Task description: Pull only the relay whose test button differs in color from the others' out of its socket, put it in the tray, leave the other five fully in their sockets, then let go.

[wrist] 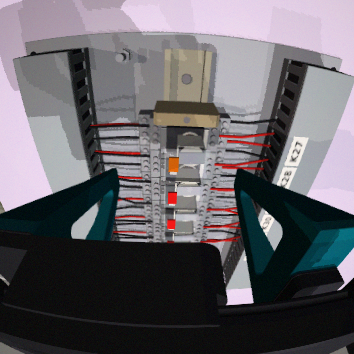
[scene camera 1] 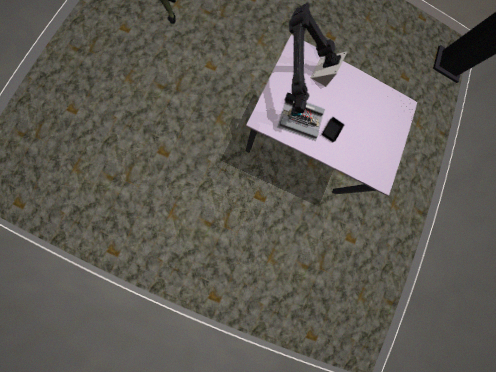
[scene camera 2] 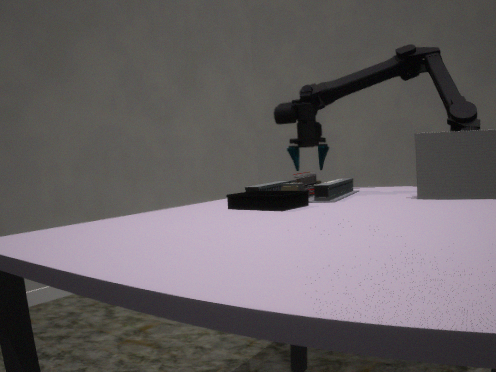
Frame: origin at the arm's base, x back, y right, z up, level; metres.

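Seen in the pictures: gripper, between the fingertips: (wrist: 176,176) (scene camera 1: 294,111) (scene camera 2: 309,170); arm's base, origin of its link: (scene camera 1: 332,62) (scene camera 2: 469,157).
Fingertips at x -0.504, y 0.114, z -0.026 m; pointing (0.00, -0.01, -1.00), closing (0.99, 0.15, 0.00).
Offsets run from my fingertips to a thing's top centre. "*": to the spot under its first point.
The relay with the orange test button @(dx +0.005, dy +0.006, dz -0.004 m) (wrist: 173,164) sits in its socket near the top end of the relay row in the wrist view. Relays with red test buttons @(dx +0.008, dy -0.021, dz -0.004 m) (wrist: 172,198) @(dx +0.011, dy -0.049, dz -0.004 m) (wrist: 171,224) stand below it in the row; the rest are partly hidden by the gripper body. My gripper (wrist: 176,176) (scene camera 2: 309,169) is open and empty, its teal fingers apart on either side of the row and above it. The black tray @(dx +0.040, dy -0.339, dz -0.038 m) (scene camera 1: 328,137) (scene camera 2: 267,201) lies on the table beside the relay panel @(dx +0.015, dy -0.078, dz -0.063 m) (wrist: 240,60); the tray does not show in the wrist view.
Slotted ducts @(dx -0.082, dy -0.089, dz -0.031 m) (wrist: 47,125) @(dx +0.112, dy -0.067, dz -0.031 m) (wrist: 320,110) flank the row, the right one labelled K27 @(* dx +0.094, dy +0.016, dz -0.030 m) (wrist: 297,152). Red and black wires run between row and ducts. A tan end block @(dx +0.003, dy +0.025, dz -0.033 m) (wrist: 186,117) closes the row. A grey box (scene camera 2: 455,165) stands by the arm base. A person's foot (scene camera 1: 171,18) shows.
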